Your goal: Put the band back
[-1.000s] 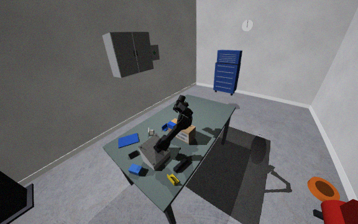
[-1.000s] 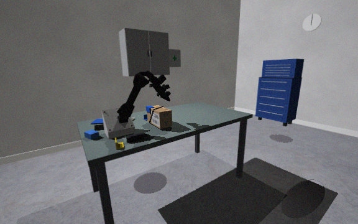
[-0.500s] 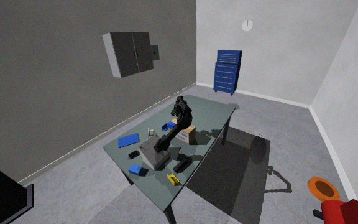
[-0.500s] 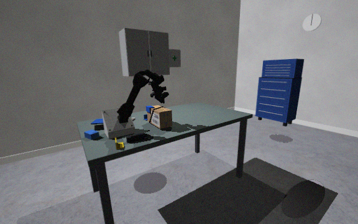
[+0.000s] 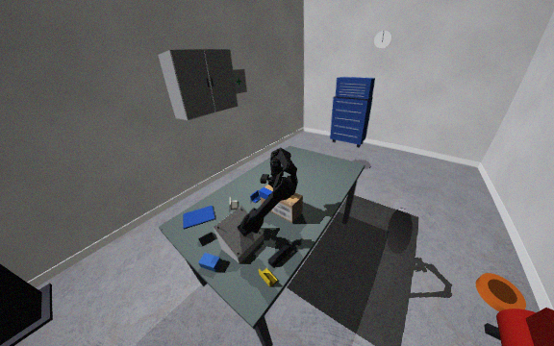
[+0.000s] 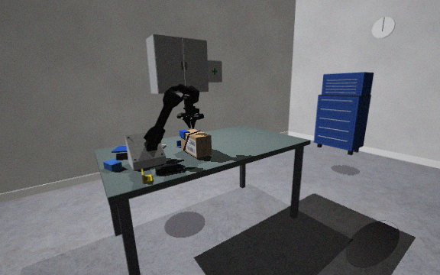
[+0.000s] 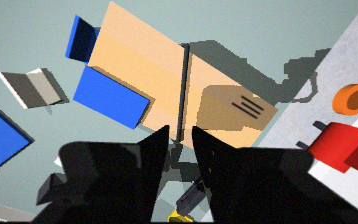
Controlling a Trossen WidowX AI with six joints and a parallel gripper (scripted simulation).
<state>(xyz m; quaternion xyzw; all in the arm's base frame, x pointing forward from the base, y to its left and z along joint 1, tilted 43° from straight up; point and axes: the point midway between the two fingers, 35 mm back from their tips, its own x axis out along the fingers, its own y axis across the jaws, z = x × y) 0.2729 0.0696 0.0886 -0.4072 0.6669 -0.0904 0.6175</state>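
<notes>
Right now the carton is 14 cm below my hand, 3 cm ahead of it and 1 cm to the left of it. Also, from my hand: flat blue pad 42 cm to the left, 34 cm behind, 21 cm below; small white item 29 cm behind, 21 cm to the left, 21 cm below.
</notes>
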